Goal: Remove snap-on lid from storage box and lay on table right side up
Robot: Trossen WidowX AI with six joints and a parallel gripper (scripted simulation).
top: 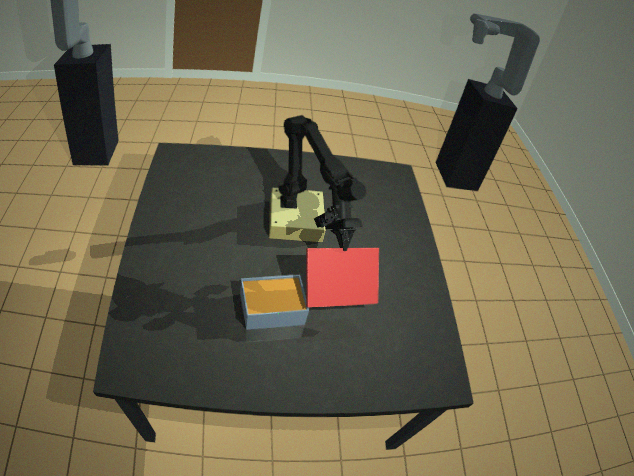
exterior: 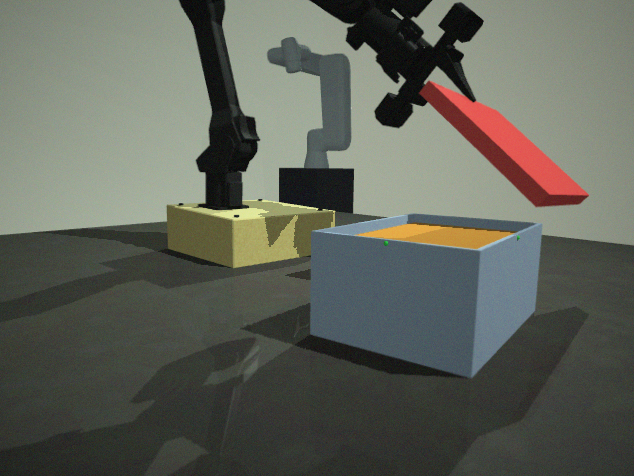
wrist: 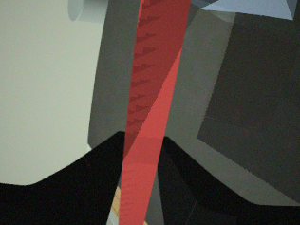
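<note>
The lid is 6 cm ahead of my gripper tip and 5 cm below it. Round my gripper tip: storage box 21 cm to the right, 18 cm below, 8 cm ahead.
</note>
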